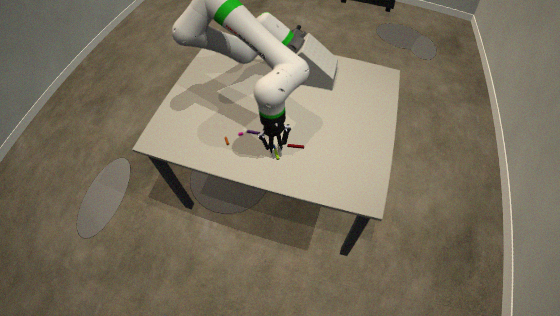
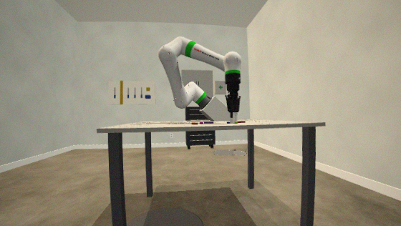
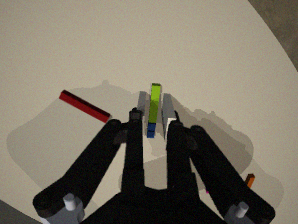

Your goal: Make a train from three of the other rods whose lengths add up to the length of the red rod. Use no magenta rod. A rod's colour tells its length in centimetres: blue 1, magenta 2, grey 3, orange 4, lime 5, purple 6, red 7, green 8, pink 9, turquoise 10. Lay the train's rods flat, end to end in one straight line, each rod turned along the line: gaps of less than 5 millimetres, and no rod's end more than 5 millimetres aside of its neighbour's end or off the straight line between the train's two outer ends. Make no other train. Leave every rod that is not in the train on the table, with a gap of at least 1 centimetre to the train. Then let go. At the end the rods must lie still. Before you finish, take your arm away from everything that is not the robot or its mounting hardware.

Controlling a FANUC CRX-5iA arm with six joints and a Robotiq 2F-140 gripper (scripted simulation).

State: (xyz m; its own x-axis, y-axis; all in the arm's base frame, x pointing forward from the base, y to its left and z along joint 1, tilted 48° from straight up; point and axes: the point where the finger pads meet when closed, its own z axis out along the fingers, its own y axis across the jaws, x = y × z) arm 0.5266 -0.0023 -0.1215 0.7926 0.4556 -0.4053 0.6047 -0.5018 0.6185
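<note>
Right now the lime rod is 30 mm below my hand. Also, from my hand: magenta rod (190 mm to the right, 50 mm behind, 30 mm below); then purple rod (140 mm to the right, 80 mm behind, 30 mm below); then red rod (60 mm to the left, 60 mm behind, 30 mm below).
</note>
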